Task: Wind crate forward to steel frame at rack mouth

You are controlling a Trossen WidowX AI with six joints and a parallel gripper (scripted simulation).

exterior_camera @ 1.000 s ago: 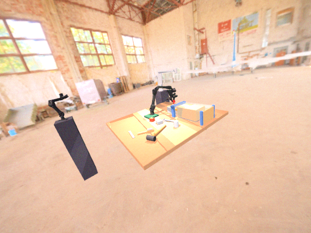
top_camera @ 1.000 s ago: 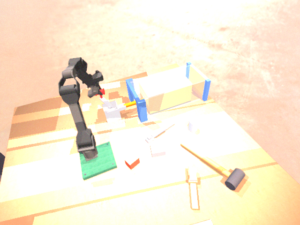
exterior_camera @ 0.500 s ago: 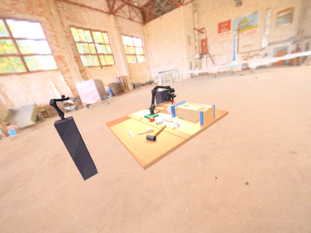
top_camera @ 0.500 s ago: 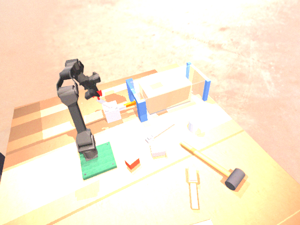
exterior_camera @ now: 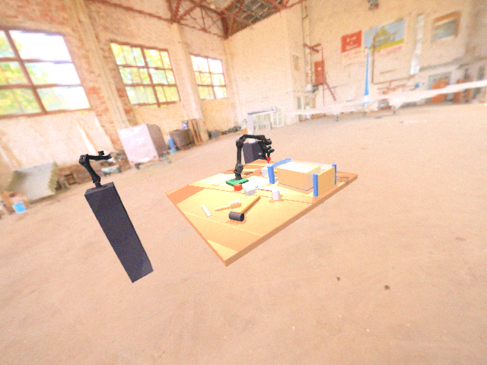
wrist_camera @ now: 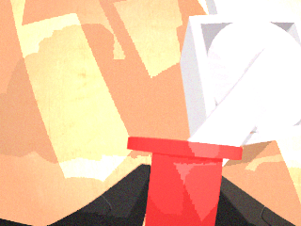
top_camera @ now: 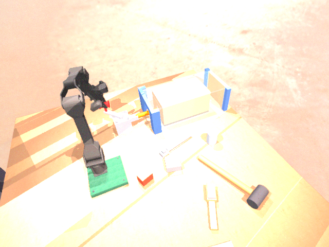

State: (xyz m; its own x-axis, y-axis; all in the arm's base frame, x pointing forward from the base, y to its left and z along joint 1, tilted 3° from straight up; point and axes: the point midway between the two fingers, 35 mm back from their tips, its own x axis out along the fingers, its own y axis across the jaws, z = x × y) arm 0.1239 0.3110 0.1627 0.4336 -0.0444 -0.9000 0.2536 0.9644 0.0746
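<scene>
Now: gripper tip 30 mm above the white crank handle, 20 mm to the left of it and 10 mm short of it. Round my gripper tip: blue steel frame (210 mm ahead, 80 mm to the right, 30 mm below); hand winch (100 mm below, 80 mm to the right, 30 mm ahead); red grip (10 mm behind).
</scene>
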